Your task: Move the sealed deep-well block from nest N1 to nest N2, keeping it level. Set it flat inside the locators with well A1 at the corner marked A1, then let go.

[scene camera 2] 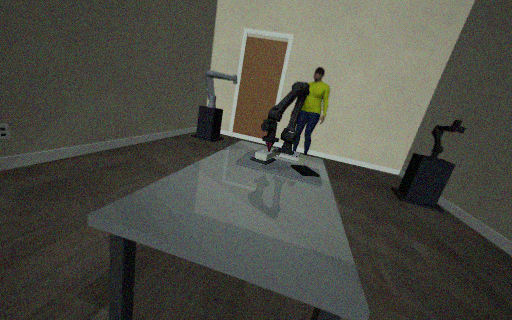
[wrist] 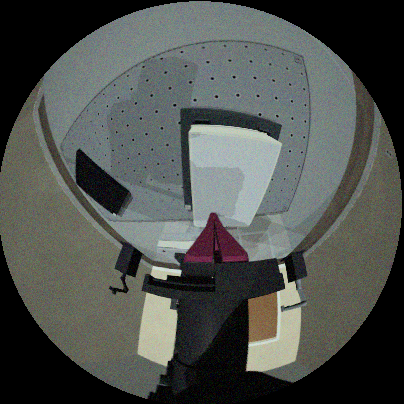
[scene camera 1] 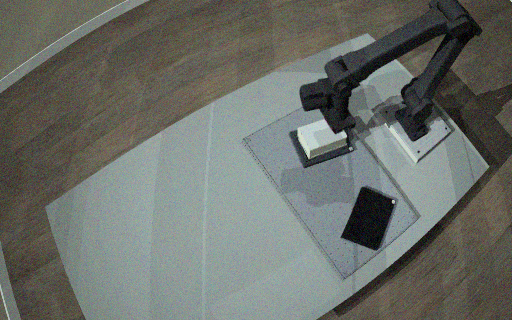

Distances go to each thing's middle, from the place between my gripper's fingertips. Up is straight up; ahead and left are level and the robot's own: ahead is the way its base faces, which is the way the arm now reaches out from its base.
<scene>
Now: the deep-well block [scene camera 1: 317, 138] 4 cm ahead of my hand, 2 cm to the right of it and 2 cm below it. Round my hand: perforated plate [scene camera 1: 324, 194] (6 cm ahead, 11 cm to the left, 6 cm below); then dark nest plate [wrist: 188, 115] (4 cm ahead, 2 cm to the right, 5 cm below).
</scene>
